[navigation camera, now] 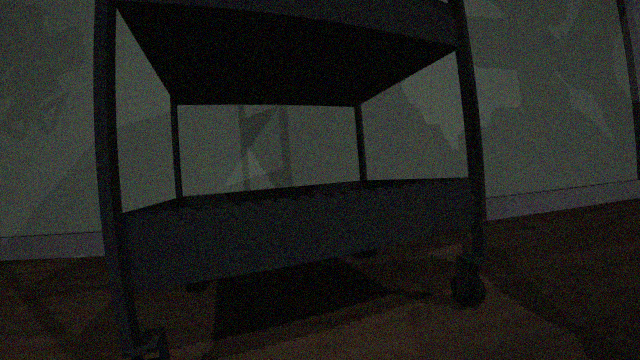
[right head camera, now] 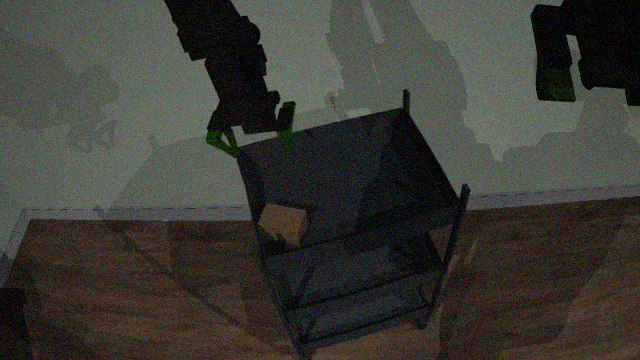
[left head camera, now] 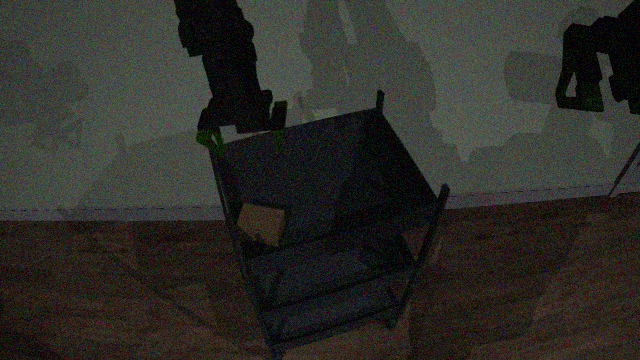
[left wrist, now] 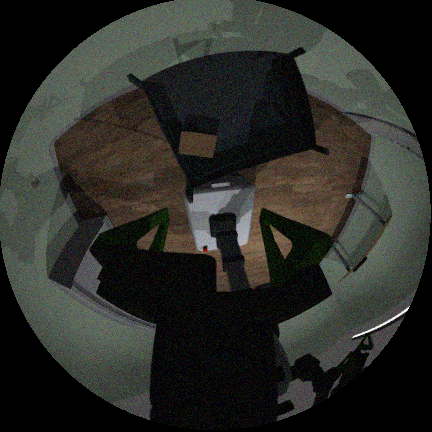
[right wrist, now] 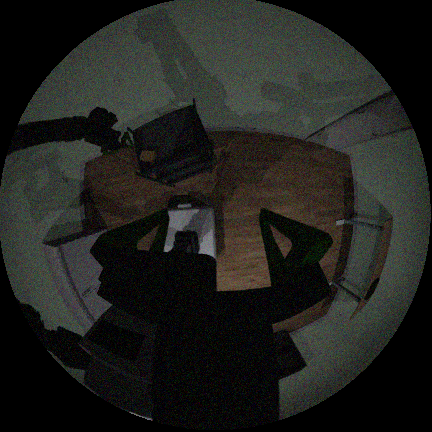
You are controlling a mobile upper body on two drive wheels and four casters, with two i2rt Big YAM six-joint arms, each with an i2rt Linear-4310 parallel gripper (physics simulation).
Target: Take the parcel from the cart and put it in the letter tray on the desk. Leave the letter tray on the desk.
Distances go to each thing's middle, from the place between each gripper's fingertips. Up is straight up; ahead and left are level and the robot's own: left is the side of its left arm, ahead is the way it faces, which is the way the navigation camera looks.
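Relative to the brown parcel point(right head camera: 283, 224), my left hand is 260 mm above it, 40 mm short of it and 10 mm to the right of it. Counted from my right hand, the parcel is 59 cm below it, 31 cm ahead of it and 36 cm to the left of it.
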